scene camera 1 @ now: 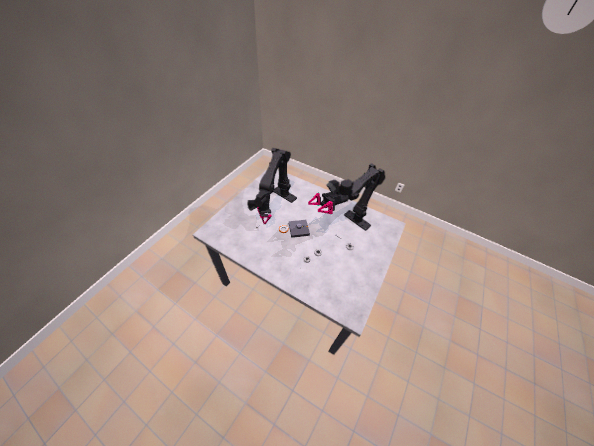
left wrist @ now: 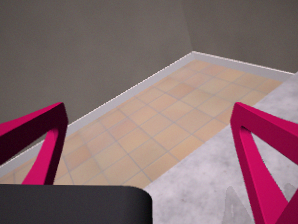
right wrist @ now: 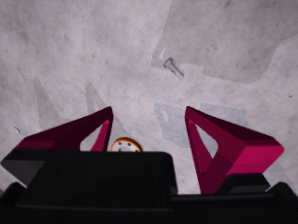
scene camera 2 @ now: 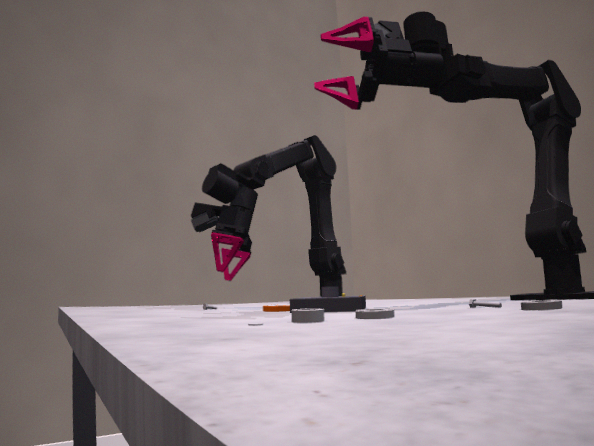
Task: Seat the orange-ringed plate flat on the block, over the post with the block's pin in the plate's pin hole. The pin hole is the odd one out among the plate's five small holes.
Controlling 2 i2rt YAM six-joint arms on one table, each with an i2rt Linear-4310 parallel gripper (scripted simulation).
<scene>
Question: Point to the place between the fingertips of my left gripper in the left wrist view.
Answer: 149,111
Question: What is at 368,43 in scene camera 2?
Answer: My left gripper.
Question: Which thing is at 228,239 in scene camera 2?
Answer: My right gripper.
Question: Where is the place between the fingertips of my right gripper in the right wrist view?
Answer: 148,111
</scene>
